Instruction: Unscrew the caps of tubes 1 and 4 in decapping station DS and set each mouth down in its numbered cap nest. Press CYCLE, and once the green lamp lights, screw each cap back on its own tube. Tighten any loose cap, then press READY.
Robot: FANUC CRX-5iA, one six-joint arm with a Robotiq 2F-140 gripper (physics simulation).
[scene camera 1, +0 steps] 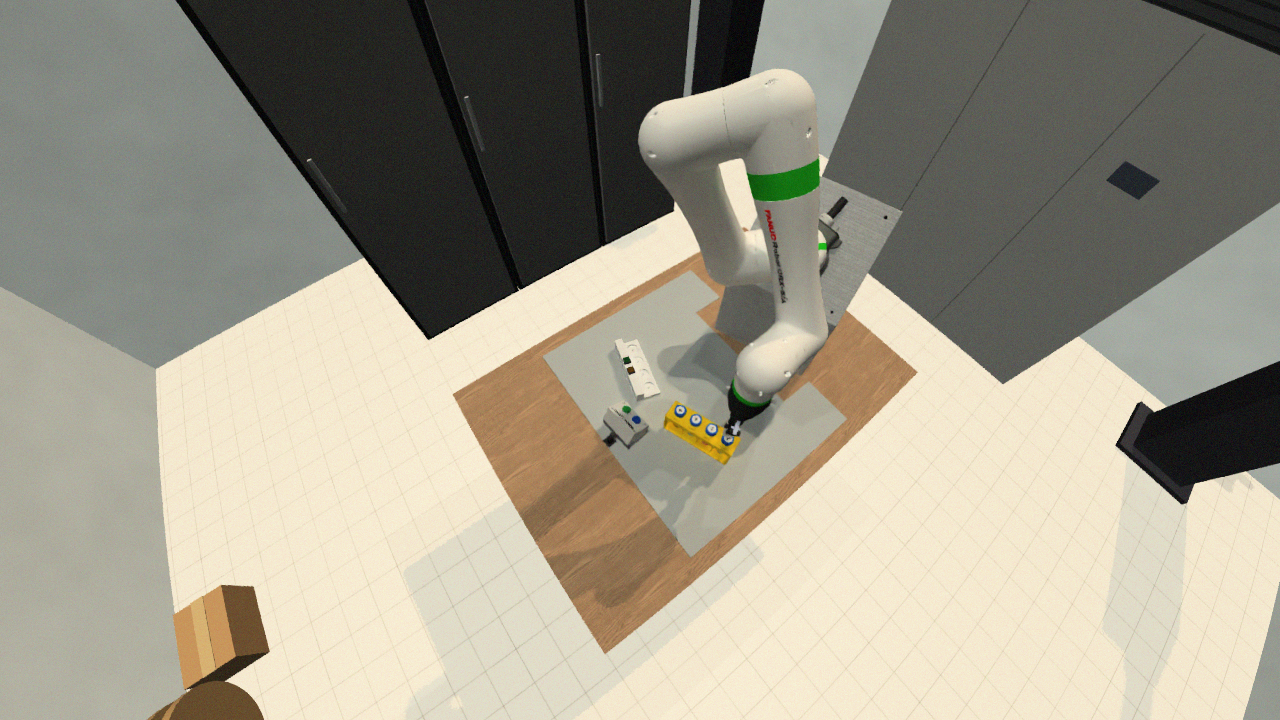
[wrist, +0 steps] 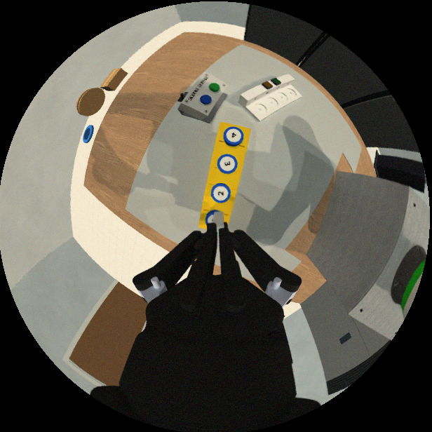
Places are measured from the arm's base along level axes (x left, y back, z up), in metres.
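Pixels of known places: gripper, fingertip midpoint: (scene camera 1: pixel 727 434).
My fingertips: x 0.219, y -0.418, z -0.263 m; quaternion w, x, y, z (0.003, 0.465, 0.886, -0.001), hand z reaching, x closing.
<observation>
For each thing: its top centre in the pictures, then the offset to it from my fingertips. "*": a spot on its surface instead. Level surfaces: height alone.
- yellow station, top centre: (scene camera 1: pixel 703 426) dy -0.031, dx -0.064, dz -0.021 m
- Cap 4, top centre: (scene camera 1: pixel 680 410) dy -0.058, dx -0.137, dz -0.003 m
- cap 3, top centre: (scene camera 1: pixel 696 419) dy -0.040, dx -0.088, dz -0.003 m
- cap 2, top centre: (scene camera 1: pixel 712 428) dy -0.022, dx -0.040, dz -0.003 m
- white cap nest block, surface spot: (scene camera 1: pixel 637 368) * dy -0.044, dx -0.371, dz -0.113 m
- grey button box, top centre: (scene camera 1: pixel 625 417) dy -0.192, dx -0.225, dz -0.040 m
- green button, top centre: (scene camera 1: pixel 626 408) dy -0.172, dx -0.250, dz -0.049 m
- blue button, top centre: (scene camera 1: pixel 636 418) dy -0.167, dx -0.205, dz -0.049 m
- grey mat, surface height: dz -0.124 m
- wooden table, surface height: dz -0.127 m
The yellow station (scene camera 1: pixel 700 436) (wrist: pixel 215 177) holds four tubes in a row with blue-rimmed white caps. Cap 4 (scene camera 1: pixel 680 411) (wrist: pixel 233 135) is at the end near the button box, then cap 3 (scene camera 1: pixel 695 420) (wrist: pixel 227 163), cap 2 (scene camera 1: pixel 711 429) (wrist: pixel 220 192) and cap 1 (wrist: pixel 210 219). My gripper (scene camera 1: pixel 733 432) (wrist: pixel 218 218) is shut and empty, its tips at cap 1 and partly hiding it in the wrist view; contact cannot be told. The white cap nest block (scene camera 1: pixel 637 368) (wrist: pixel 272 103) has round nests without caps. Its green lamp (wrist: pixel 276 81) looks dark.
A grey button box (scene camera 1: pixel 624 425) (wrist: pixel 200 102) with a green button (scene camera 1: pixel 626 409) (wrist: pixel 214 87) and a blue button (scene camera 1: pixel 636 419) (wrist: pixel 205 99) stands beyond the cap 4 end of the station. The grey mat (scene camera 1: pixel 689 528) (wrist: pixel 150 185) lies on the wooden table (scene camera 1: pixel 501 411).
</observation>
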